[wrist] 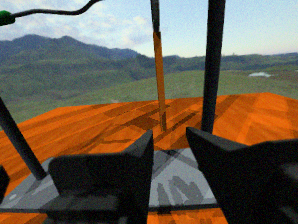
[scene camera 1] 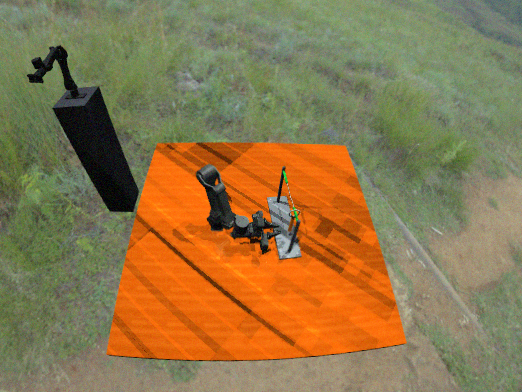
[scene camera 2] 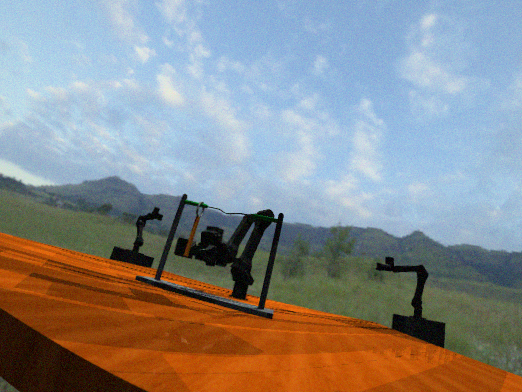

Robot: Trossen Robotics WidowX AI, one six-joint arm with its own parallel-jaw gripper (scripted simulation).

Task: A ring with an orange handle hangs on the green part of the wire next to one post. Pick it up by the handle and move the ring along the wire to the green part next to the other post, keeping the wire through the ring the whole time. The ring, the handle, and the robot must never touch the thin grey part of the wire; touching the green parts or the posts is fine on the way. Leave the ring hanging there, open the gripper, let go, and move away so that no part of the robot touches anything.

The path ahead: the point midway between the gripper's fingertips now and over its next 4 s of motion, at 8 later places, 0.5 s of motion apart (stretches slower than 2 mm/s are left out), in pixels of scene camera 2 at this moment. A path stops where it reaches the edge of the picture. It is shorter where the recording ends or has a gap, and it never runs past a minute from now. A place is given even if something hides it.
The gripper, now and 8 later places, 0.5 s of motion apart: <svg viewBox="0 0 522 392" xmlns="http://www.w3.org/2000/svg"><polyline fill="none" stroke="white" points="193,250 191,248 188,247 185,247 184,247 185,245 186,243 188,243 193,245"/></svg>
